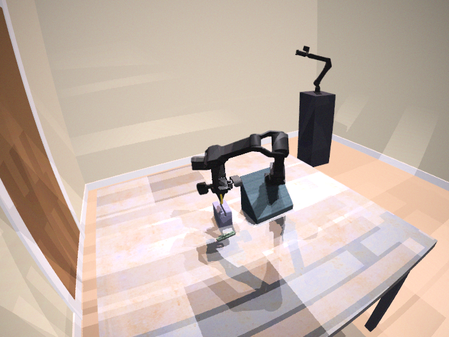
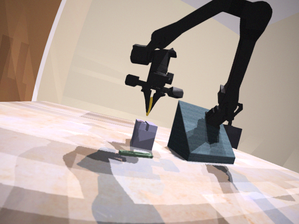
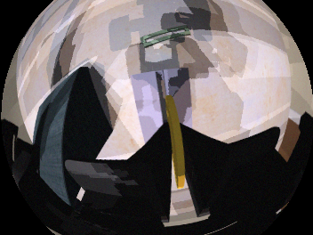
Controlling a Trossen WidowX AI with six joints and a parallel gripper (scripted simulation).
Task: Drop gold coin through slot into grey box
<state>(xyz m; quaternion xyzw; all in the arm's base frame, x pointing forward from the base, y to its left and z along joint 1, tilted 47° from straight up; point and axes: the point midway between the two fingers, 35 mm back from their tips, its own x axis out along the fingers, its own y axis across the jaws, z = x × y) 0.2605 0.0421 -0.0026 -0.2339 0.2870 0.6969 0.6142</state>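
My gripper tip is now 2 cm below the gold coin.
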